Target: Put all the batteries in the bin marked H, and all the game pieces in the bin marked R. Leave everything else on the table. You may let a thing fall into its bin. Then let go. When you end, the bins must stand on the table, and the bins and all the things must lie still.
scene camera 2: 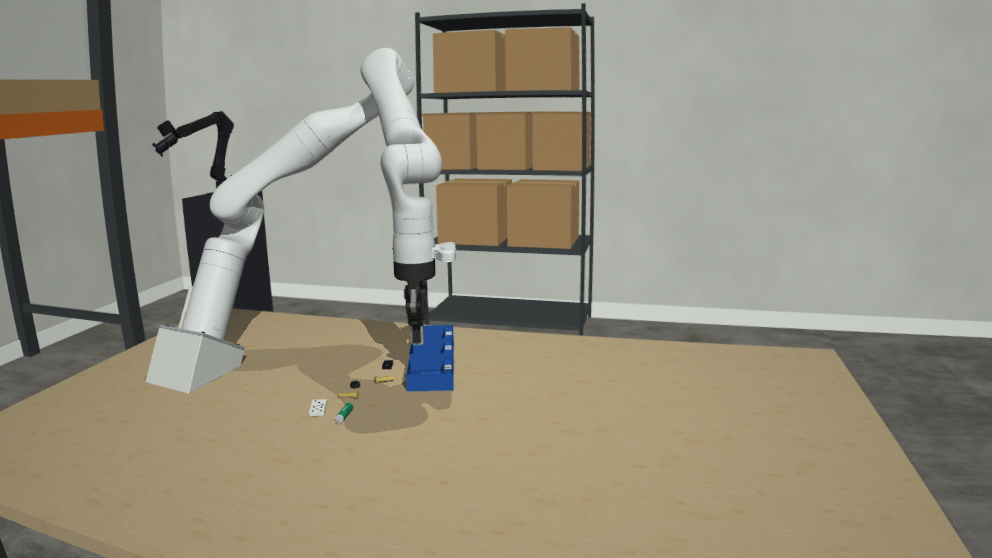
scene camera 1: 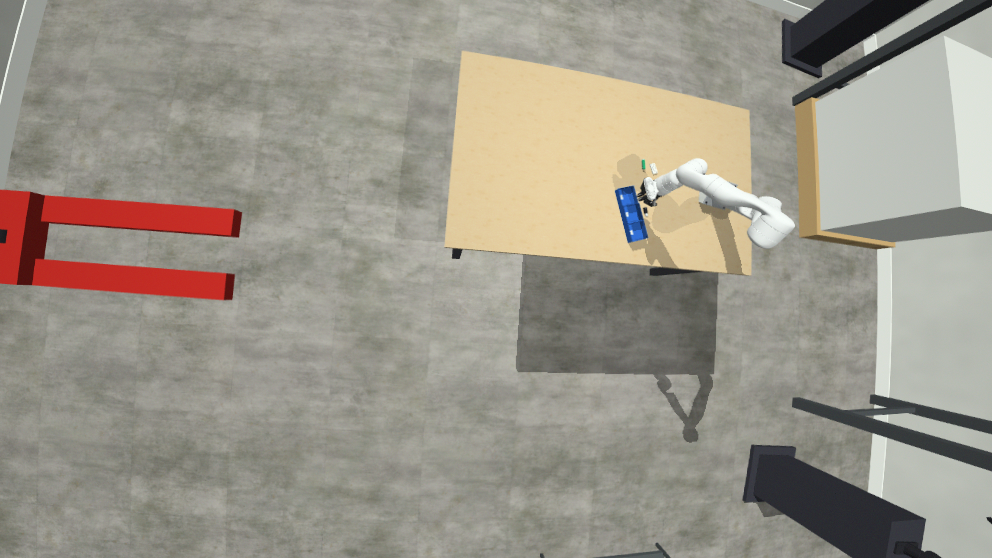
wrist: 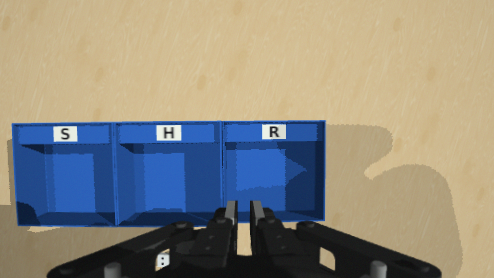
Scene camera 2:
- my gripper: 417, 342
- blue three-part bin: 425, 372
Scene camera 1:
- blue three-part bin: 634, 231
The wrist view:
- my gripper: 243, 214
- blue three-part bin: 163, 172
